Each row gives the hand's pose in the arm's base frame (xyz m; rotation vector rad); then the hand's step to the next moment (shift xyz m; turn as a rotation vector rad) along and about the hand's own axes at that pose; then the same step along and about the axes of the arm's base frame.
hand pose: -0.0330 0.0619 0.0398 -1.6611 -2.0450 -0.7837
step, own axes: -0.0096 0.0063 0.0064 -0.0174 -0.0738 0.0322
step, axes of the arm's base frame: 0.0086 -0.0023 -0.0097 -0.0665 -0.0030 -0.0485
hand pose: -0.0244 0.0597 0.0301 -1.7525 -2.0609 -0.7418
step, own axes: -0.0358 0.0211 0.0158 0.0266 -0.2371 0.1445
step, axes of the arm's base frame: 0.0285 -0.0174 -0.0293 -0.2258 0.0808 -0.1424
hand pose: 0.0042 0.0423 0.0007 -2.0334 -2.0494 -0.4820
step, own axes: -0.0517 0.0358 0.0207 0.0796 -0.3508 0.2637
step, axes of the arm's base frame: 0.0385 -0.0404 -0.0357 -0.3312 0.1756 -0.2417
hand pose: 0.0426 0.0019 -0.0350 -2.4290 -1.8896 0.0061
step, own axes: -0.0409 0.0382 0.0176 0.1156 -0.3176 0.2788
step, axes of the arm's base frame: 0.0261 -0.0481 -0.0211 -0.2908 0.2031 -0.2572
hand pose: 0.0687 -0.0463 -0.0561 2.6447 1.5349 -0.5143
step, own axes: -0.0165 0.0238 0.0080 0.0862 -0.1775 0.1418
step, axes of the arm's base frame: 0.0106 -0.0275 -0.0056 -0.1490 0.1344 -0.1370
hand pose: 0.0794 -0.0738 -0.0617 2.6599 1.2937 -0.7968
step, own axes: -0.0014 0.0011 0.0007 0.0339 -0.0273 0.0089
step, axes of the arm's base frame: -0.0002 -0.0019 -0.0001 -0.0070 0.0391 -0.0199
